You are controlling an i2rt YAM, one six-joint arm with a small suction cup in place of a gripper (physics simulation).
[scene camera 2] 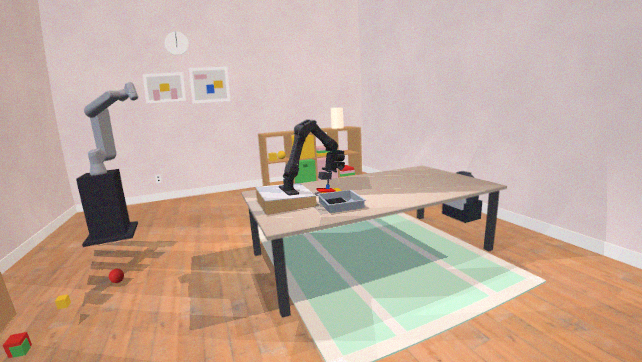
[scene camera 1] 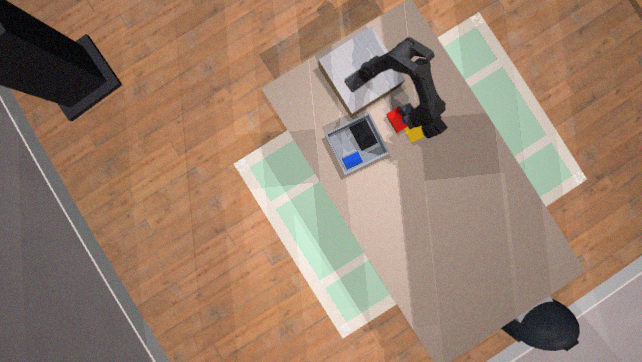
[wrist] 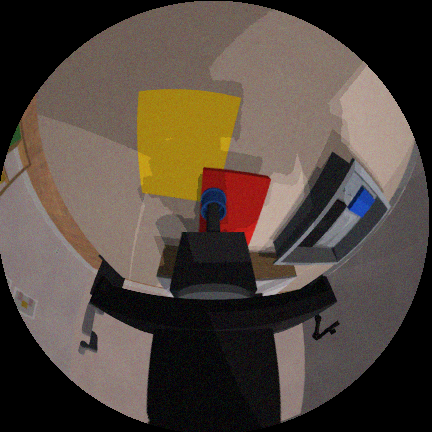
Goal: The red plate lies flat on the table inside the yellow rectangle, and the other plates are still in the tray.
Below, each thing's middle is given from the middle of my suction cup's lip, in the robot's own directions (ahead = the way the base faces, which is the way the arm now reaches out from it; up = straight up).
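Scene:
With the yellow rectangle [wrist: 179,131] as the reference, my suction cup is 5 cm short of it, 5 cm to the right of it and 5 cm above it. The red plate [wrist: 245,192] is 2 cm behind my suction cup, 2 cm to the right of it and 1 cm below it. As for the grey tray [scene camera 1: 341,139], it is 5 cm behind my suction cup, 26 cm to the right of it and 2 cm below it.

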